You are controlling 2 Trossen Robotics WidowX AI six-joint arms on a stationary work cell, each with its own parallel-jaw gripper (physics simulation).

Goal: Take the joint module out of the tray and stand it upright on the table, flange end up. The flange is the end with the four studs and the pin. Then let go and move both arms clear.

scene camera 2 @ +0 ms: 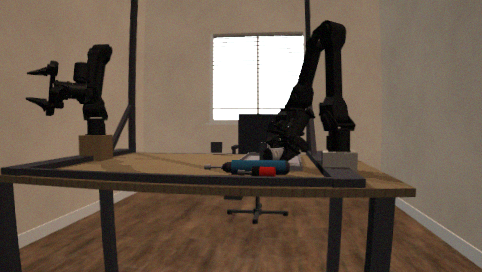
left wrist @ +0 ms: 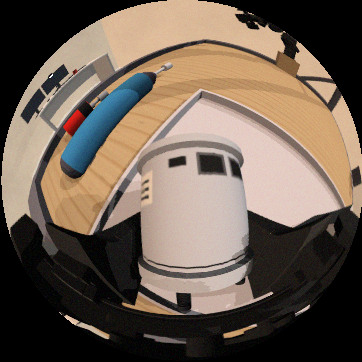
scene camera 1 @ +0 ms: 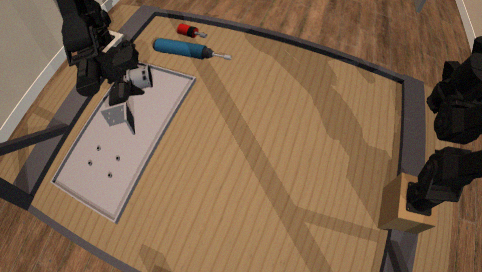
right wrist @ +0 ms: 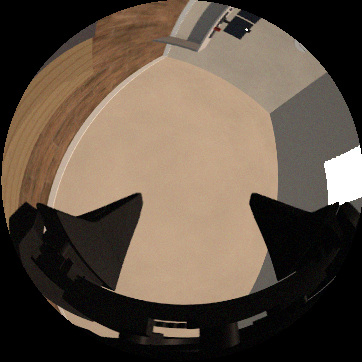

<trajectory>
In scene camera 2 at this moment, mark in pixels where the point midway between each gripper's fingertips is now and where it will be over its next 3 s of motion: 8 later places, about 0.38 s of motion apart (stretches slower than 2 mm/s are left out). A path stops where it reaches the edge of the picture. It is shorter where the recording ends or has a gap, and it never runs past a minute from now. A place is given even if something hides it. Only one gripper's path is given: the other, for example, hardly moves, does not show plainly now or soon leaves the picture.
The left gripper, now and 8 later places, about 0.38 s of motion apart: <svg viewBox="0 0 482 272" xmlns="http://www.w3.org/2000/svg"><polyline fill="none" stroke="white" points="274,165 274,153 274,141 275,138 268,137 251,136 229,136 206,137 197,136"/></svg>
</trajectory>
